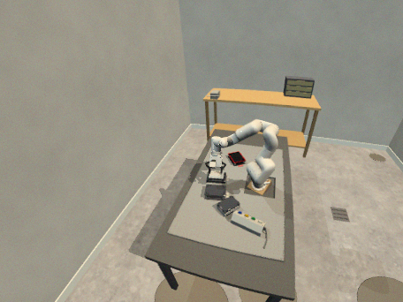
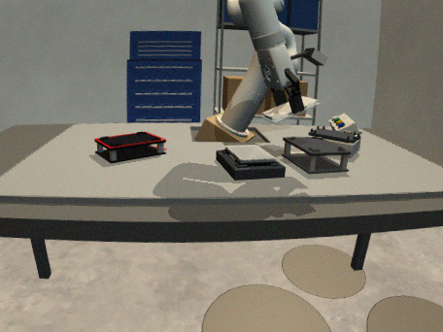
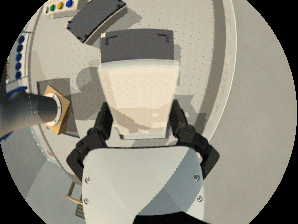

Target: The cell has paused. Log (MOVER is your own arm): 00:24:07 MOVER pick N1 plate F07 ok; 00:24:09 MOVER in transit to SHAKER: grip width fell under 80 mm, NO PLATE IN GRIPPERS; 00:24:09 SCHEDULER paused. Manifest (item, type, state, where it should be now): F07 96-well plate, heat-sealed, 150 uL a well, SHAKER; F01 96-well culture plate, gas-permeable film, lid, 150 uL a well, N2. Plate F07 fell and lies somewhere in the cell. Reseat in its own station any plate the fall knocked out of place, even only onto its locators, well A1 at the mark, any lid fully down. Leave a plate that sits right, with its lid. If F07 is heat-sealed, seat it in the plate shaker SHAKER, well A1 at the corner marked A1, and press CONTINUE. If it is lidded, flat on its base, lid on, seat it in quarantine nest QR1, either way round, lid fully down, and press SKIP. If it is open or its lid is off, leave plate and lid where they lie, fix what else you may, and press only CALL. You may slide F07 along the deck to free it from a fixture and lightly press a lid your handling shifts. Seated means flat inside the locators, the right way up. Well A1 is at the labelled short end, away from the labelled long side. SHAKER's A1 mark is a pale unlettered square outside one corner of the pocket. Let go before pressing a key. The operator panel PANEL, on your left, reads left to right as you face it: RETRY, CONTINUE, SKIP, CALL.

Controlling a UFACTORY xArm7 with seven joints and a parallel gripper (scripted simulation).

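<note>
My gripper is now 1 cm above the pale plate. From my hand the other things lie so: pale lid (12 cm below, 10 cm to the right, 1 cm ahead).
</note>
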